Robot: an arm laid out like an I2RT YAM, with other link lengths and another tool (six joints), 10 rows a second.
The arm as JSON. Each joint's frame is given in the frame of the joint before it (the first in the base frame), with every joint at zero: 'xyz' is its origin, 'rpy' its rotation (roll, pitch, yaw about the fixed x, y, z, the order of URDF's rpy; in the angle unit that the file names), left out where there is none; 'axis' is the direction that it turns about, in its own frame. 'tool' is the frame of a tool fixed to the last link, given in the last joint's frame.
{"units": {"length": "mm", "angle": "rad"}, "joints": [
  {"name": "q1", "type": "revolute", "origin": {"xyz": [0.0, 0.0, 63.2]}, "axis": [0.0, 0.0, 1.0]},
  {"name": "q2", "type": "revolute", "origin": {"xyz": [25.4, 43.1, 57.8]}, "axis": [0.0, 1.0, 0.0]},
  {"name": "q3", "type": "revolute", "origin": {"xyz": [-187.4, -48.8, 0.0]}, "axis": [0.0, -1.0, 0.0]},
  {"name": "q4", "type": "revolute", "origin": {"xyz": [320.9, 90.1, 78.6]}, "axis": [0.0, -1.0, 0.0]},
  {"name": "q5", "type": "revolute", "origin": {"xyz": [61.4, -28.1, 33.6]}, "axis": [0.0, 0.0, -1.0]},
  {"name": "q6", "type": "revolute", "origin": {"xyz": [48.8, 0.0, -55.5]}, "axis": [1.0, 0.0, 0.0]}
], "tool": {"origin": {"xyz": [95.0, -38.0, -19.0], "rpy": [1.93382, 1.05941, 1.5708]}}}
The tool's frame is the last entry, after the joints.
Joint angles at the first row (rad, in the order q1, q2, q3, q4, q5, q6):
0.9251 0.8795 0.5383 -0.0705 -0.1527 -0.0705
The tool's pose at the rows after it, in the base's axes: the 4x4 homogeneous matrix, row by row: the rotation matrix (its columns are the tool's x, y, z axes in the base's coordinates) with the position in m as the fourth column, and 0 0 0 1 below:
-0.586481, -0.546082, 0.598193, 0.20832; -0.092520, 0.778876, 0.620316, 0.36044; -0.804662, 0.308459, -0.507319, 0.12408; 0, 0, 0, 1
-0.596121, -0.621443, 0.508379, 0.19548; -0.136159, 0.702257, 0.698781, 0.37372; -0.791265, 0.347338, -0.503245, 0.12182; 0, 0, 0, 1
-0.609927, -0.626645, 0.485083, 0.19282; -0.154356, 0.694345, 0.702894, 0.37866; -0.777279, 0.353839, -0.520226, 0.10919; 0, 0, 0, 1
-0.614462, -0.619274, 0.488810, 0.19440; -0.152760, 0.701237, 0.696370, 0.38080; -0.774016, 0.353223, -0.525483, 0.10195; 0, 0, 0, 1
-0.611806, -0.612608, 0.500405, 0.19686; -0.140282, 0.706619, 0.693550, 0.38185; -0.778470, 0.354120, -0.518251, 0.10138; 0, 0, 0, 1
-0.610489, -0.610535, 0.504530, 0.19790; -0.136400, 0.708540, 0.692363, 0.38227; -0.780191, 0.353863, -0.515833, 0.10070; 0, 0, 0, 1
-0.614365, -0.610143, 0.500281, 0.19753; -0.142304, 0.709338, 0.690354, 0.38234; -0.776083, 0.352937, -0.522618, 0.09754; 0, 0, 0, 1
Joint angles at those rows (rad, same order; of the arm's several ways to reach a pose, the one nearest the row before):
0.9264 0.8592 0.5437 -0.0679 -0.2243 -0.0736
0.9273 0.8805 0.5463 -0.0435 -0.3447 -0.0780
0.9341 0.9273 0.5483 -0.0165 -0.3593 -0.0715
0.9377 0.9597 0.5507 0.0092 -0.3484 -0.0659
0.9388 0.9711 0.5517 0.0296 -0.3356 -0.0613
0.9389 0.9770 0.5520 0.0383 -0.3313 -0.0605
0.9389 0.9851 0.5522 0.0383 -0.3336 -0.0606

